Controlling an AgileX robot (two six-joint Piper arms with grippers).
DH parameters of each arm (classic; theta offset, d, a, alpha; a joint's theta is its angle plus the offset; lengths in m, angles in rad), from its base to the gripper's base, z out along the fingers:
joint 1: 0 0.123 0 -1.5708
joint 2: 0.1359 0 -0.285 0
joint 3: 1.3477 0 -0.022 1.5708
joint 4: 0 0.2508 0 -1.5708
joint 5: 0 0 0.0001 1.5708
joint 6: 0 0.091 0 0
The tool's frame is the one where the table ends.
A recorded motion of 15 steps. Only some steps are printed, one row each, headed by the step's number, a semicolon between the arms.
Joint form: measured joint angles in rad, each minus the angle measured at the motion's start. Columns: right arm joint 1, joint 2, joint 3, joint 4, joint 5, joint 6; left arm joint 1, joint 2, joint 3, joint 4, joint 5, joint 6.
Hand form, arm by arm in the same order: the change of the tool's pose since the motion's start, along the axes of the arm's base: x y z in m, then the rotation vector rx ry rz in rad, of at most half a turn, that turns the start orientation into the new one. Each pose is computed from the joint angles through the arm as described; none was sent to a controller.
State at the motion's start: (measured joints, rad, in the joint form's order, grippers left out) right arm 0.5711 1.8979 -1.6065 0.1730 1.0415 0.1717; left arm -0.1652 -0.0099 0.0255 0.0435 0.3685 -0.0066
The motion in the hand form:
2: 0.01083 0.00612 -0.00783 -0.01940 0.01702 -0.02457; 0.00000 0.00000 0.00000 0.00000 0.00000 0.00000
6: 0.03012 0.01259 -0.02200 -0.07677 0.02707 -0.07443; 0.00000 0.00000 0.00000 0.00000 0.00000 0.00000
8: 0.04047 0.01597 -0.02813 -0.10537 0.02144 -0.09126; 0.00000 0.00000 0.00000 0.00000 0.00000 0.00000
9: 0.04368 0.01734 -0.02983 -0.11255 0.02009 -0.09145; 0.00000 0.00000 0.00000 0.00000 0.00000 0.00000
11: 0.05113 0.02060 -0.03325 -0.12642 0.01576 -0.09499; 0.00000 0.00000 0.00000 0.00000 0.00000 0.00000
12: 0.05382 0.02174 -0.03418 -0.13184 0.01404 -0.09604; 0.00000 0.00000 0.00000 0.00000 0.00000 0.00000
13: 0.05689 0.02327 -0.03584 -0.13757 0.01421 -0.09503; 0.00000 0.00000 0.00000 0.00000 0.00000 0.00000
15: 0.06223 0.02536 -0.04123 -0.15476 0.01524 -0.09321; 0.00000 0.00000 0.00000 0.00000 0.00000 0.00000
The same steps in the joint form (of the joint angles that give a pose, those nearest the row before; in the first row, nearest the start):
2: 0.0015 0.0564 -0.0585 -0.0194 0.0222 0.0357; 0.0000 0.0000 0.0000 0.0000 0.0000 0.0000
6: 0.0015 0.1500 -0.1586 -0.0846 0.0613 0.1060; 0.0000 0.0000 0.0000 0.0000 0.0000 0.0000
8: 0.0015 0.1988 -0.2176 -0.1194 0.0814 0.1312; 0.0000 0.0000 0.0000 0.0000 0.0000 0.0000
9: 0.0015 0.2148 -0.2386 -0.1267 0.0893 0.1330; 0.0000 0.0000 0.0000 0.0000 0.0000 0.0000
11: 0.0015 0.2519 -0.2896 -0.1427 0.1074 0.1399; 0.0000 0.0000 0.0000 0.0000 0.0000 0.0000
12: 0.0015 0.2655 -0.3098 -0.1489 0.1157 0.1421; 0.0000 0.0000 0.0000 0.0000 0.0000 0.0000
13: 0.0015 0.2825 -0.3337 -0.1535 0.1260 0.1420; 0.0000 0.0000 0.0000 0.0000 0.0000 0.0000
15: 0.0015 0.3141 -0.3695 -0.1670 0.1412 0.1424; 0.0000 0.0000 0.0000 0.0000 0.0000 0.0000

